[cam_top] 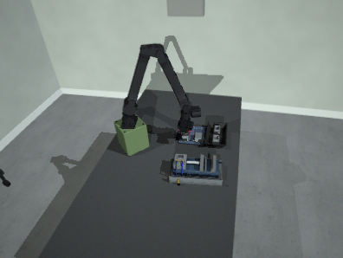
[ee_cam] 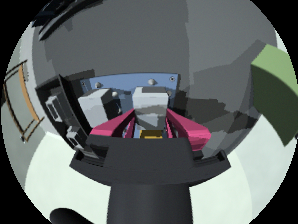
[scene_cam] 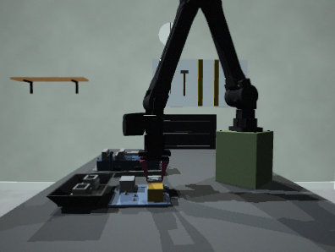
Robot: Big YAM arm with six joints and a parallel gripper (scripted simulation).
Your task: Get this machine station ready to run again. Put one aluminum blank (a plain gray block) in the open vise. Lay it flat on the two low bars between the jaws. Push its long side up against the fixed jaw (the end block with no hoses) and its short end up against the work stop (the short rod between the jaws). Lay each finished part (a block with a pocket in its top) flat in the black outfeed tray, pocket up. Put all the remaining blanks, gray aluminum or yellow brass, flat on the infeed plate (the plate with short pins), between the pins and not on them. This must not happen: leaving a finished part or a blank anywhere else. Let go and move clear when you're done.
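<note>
Right now my hand is 20 mm above the gray aluminum blank. The rest, counted from my hand: vise (80 mm ahead, 290 mm to the right); yellow brass blank (10 mm ahead, 90 mm to the left, 20 mm below).
</note>
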